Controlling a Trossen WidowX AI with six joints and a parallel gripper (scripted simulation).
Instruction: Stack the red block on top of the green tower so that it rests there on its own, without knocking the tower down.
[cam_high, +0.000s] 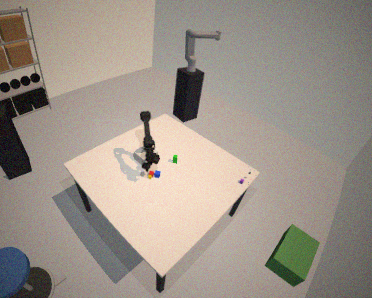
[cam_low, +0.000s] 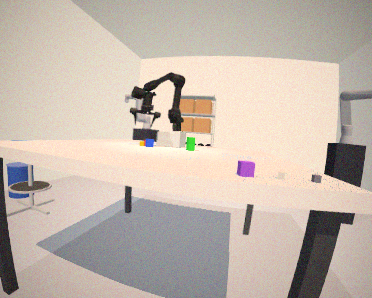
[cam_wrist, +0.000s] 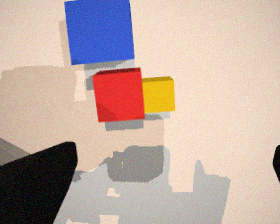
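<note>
Right now the red block is 1 cm behind my gripper tip, 3 cm to the left of it and 10 cm below it. Round my gripper tip: purple block (48 cm ahead, 65 cm to the left, 10 cm below); then small yellow block (10 cm below); then blue block (2 cm ahead, 7 cm to the left, 9 cm below).
</note>
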